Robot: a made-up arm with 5 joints.
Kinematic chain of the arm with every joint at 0, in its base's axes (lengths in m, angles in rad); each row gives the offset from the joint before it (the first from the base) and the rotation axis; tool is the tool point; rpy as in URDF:
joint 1: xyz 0.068 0 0.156 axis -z
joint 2: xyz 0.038 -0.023 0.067 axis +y
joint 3: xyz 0.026 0 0.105 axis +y
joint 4: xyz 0.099 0 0.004 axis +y
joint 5: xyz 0.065 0.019 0 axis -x
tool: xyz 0 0 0 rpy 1.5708 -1.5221 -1.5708
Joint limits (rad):
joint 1: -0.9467..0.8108
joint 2: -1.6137..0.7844
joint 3: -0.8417..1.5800
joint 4: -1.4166..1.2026
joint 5: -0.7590..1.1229
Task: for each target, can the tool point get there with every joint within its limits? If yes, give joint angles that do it. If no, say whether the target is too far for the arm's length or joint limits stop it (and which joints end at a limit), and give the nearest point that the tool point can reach.
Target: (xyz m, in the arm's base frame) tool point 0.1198 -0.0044 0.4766
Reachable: yes | joints 0.0082 -0.6315 -0.6485 0.1944 -0.2781
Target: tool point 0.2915 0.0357 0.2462
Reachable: yes | joints -0.1759 0.1657 0.3396 0.0033 -0.5473
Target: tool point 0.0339 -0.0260 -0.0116
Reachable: no: joint limits stop it (at a limit: joint 1, joint 2) | nearest point 0.1074 -0.0472 0.1302 | short by 0.161 m
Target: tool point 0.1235 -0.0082 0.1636
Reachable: yes | joints 0.0751 0.3282 1.2887 0.6152 0.6446
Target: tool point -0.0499 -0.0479 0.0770
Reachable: no: joint limits stop it (at a limit: joint 1, joint 2) | nearest point 0.0805 -0.0190 0.1556 | short by 0.155 m
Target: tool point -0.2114 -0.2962 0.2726
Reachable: no: too far | nearest point -0.0773 -0.1540 0.2963 | short by 0.197 m
